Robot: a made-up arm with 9 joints.
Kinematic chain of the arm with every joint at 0, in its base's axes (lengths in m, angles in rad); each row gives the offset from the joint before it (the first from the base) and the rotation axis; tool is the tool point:
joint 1: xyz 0 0 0.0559 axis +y
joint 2: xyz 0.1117 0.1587 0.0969 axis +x
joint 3: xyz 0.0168 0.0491 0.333 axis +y
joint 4: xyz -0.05 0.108 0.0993 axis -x
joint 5: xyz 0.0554 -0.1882 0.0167 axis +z
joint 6: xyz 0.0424 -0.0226 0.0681 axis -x
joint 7: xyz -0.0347 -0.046 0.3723 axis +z
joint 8: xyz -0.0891 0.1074 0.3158 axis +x
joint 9: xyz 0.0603 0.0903 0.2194 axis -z
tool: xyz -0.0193 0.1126 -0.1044
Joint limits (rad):
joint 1: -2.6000..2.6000
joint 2: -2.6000..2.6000
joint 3: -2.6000..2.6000
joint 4: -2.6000..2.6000
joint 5: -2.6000..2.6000
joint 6: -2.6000..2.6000
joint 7: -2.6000..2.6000
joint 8: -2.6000..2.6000
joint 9: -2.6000..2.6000
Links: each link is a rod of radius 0.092 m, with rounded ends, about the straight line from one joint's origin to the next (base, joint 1, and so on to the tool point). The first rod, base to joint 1, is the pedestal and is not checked.
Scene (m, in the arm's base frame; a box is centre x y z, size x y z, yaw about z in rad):
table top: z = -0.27
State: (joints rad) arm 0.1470 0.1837 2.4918 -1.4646 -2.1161 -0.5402 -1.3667 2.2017 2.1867
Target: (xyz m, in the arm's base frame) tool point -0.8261 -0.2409 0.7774
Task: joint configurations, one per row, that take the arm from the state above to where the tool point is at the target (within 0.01 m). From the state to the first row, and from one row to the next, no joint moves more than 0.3 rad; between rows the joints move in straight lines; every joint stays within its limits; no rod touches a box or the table.
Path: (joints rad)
1: -0.1214 0.1878 2.3837 -1.5774 -1.9269 -0.6065 -1.3410 2.1095 2.1178
2: -0.3898 0.1919 2.2756 -1.6903 -1.7376 -0.6728 -1.3152 2.0173 2.0489
3: -0.6582 0.1960 2.1676 -1.8031 -1.5484 -0.7392 -1.2895 1.9251 1.9800
4: -0.9266 0.2001 2.0595 -1.9160 -1.3591 -0.8055 -1.2637 1.8329 1.9111

